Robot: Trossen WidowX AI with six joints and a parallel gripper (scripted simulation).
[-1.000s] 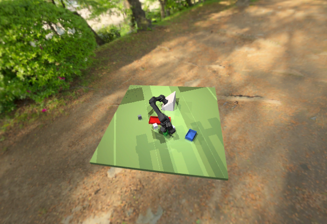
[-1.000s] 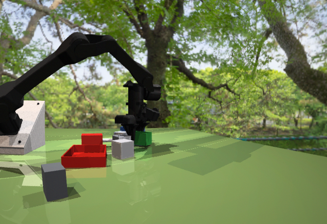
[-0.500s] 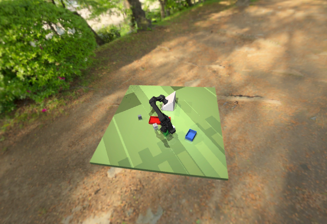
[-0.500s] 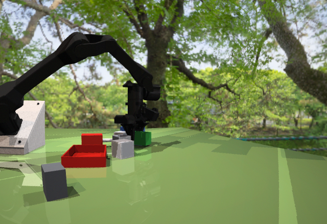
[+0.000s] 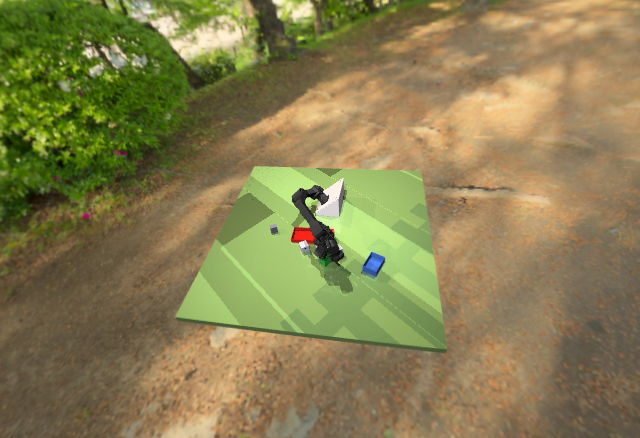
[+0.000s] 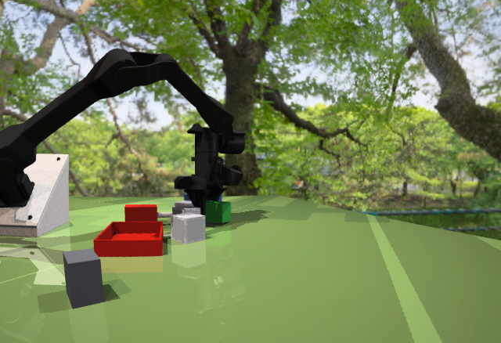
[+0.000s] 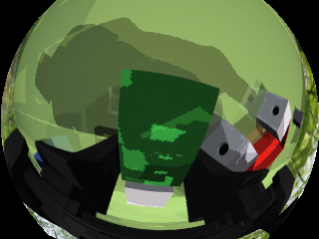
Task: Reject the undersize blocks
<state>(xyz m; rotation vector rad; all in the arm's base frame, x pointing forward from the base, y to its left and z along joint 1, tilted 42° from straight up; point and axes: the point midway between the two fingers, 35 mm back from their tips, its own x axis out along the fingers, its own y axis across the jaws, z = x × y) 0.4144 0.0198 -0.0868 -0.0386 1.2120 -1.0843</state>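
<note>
Now: the red block 130 mm behind my gripper tip, 10 mm to the right of it and 10 mm above it. Round my gripper tip: green GO gauge (10 mm behind, 10 mm to the left, 20 mm above); blue tray (30 mm ahead, 250 mm to the left); red reject tray (160 mm behind, 170 mm to the right).
</note>
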